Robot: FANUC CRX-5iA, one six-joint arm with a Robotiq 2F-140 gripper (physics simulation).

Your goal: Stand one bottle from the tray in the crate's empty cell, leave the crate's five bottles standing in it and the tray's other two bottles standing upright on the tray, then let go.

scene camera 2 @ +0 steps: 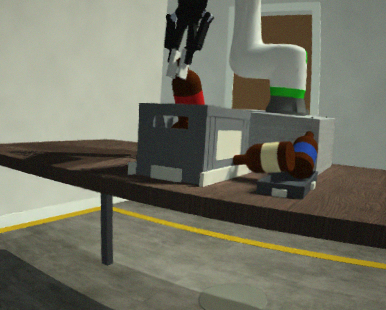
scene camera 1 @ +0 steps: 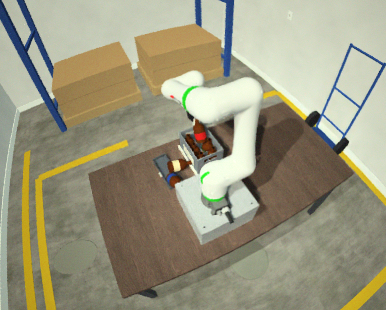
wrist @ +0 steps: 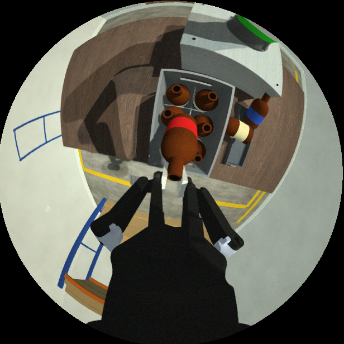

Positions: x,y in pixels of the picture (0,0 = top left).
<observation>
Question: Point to a blue-label bottle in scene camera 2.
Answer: At 305,147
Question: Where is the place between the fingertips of the gripper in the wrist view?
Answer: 172,169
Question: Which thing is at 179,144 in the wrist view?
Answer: A red-label bottle.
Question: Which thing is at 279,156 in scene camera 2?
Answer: A cream-label bottle.
</observation>
